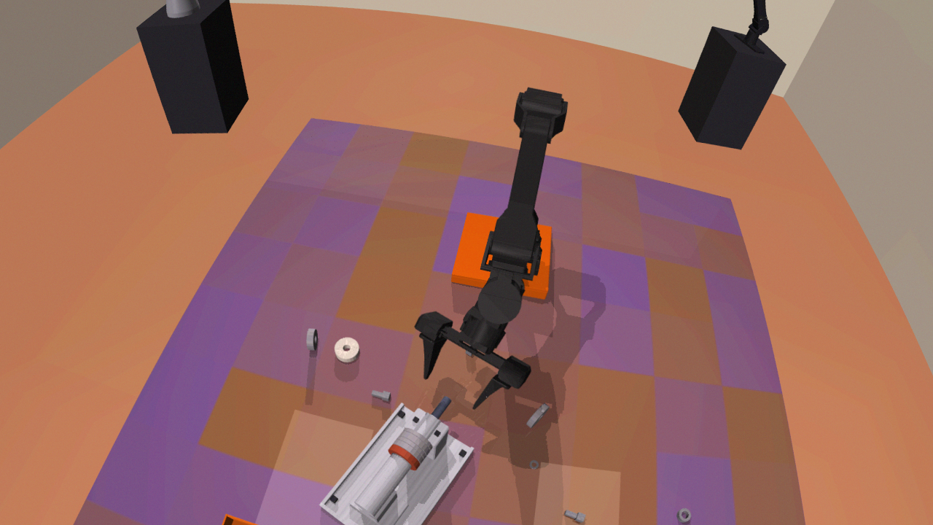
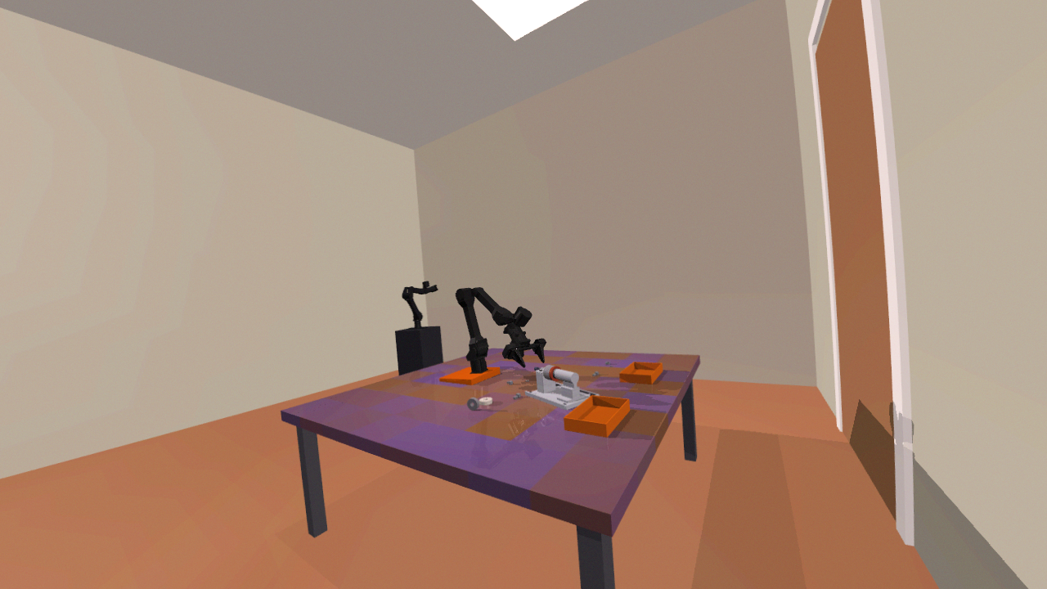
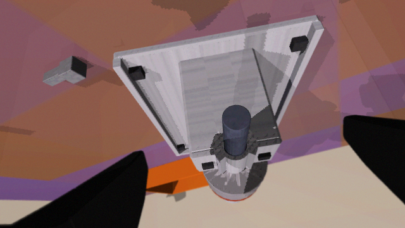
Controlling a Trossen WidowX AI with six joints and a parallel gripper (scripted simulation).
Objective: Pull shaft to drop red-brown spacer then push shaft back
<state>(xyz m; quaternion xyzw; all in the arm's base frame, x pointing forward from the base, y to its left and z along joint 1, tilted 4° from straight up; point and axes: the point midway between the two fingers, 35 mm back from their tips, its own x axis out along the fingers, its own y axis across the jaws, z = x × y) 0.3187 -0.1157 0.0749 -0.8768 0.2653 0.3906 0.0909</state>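
My gripper tip is 80 mm short of the blue-grey shaft, 50 mm to the left of it and 10 mm above it. From my gripper tip the other things lie so: red-brown spacer: 110 mm ahead, 70 mm to the right, 10 mm below.
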